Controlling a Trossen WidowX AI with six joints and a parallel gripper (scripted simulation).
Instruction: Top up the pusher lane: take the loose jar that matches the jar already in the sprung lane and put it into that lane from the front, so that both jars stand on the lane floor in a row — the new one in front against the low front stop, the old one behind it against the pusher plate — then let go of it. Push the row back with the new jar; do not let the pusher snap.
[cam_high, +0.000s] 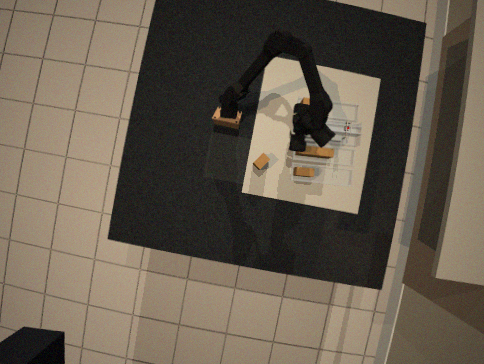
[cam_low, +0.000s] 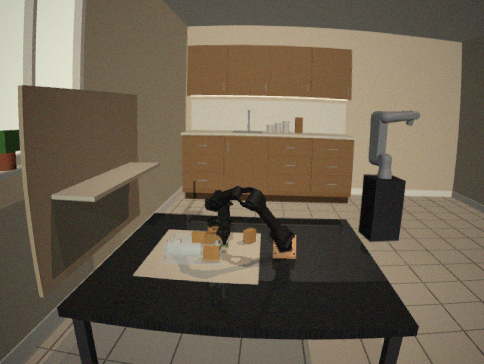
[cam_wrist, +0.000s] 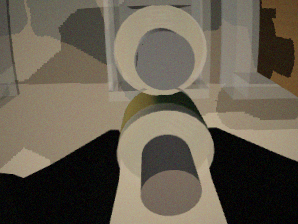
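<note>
Right now the pusher lane is 18 cm ahead of my gripper tip, 3 cm below it and 2 cm to the left of it. Round my gripper tip: tan block: 14 cm to the right, 14 cm behind, 1 cm below.
</note>
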